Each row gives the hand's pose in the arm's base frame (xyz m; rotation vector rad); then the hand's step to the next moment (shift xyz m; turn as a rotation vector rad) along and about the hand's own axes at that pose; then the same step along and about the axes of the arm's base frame.
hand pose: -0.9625 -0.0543 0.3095 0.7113 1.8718 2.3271
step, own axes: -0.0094 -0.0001 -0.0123 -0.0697 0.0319 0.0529
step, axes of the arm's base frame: 0.0035 -0.0143 -0.0048 0.0902 0.0164 0.0165
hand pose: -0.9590 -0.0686 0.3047 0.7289 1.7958 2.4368
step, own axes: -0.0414 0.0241 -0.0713 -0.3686 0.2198 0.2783
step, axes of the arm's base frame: 0.0155 -0.0840 -0.0086 0.4890 0.0683 0.1334
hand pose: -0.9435 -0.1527 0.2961 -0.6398 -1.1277 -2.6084
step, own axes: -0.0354 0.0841 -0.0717 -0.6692 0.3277 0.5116
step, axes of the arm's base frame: 0.0408 -0.1084 -0.0071 0.8633 0.1769 0.2009
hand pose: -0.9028 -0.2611 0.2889 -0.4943 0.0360 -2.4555
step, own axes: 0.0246 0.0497 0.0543 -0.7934 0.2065 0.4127
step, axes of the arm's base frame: 0.0301 -0.0494 0.0517 0.8491 0.3383 0.0840
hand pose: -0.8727 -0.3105 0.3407 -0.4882 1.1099 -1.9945
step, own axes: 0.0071 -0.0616 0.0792 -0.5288 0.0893 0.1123
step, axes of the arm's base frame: 0.0191 -0.0290 0.0944 0.4391 0.3276 0.0080
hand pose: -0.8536 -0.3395 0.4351 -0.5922 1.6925 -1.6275
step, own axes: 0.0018 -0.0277 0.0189 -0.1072 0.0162 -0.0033
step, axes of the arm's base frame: 0.0090 -0.0167 0.0277 0.0692 0.0835 0.0025
